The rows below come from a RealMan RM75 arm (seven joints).
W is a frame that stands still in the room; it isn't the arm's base.
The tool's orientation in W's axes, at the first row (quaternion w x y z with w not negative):
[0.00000, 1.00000, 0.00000, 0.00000]
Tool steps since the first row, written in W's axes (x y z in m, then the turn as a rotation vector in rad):
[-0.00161, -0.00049, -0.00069, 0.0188, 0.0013, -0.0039]
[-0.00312, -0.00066, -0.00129, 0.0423, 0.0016, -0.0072]
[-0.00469, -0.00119, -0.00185, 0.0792, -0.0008, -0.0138]
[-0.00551, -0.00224, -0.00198, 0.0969, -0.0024, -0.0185]
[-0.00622, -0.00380, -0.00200, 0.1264, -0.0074, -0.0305]
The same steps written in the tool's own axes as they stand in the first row. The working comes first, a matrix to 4 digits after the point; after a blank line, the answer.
The tool's axes in the first row as the columns of a matrix, in W's axes (used below as rounded here):
[1.0000, 0.0000, 0.0000]
[0.0000, -1.0000, 0.0000]
[0.0000, 0.0000, -1.0000]

[-0.00161, 0.00049, 0.00069, 0.0188, -0.0013, 0.0039]
[-0.00312, 0.00066, 0.00129, 0.0423, -0.0016, 0.0072]
[-0.00469, 0.00119, 0.00185, 0.0792, 0.0008, 0.0138]
[-0.00551, 0.00224, 0.00198, 0.0969, 0.0024, 0.0185]
[-0.00622, 0.00380, 0.00200, 0.1264, 0.0074, 0.0305]

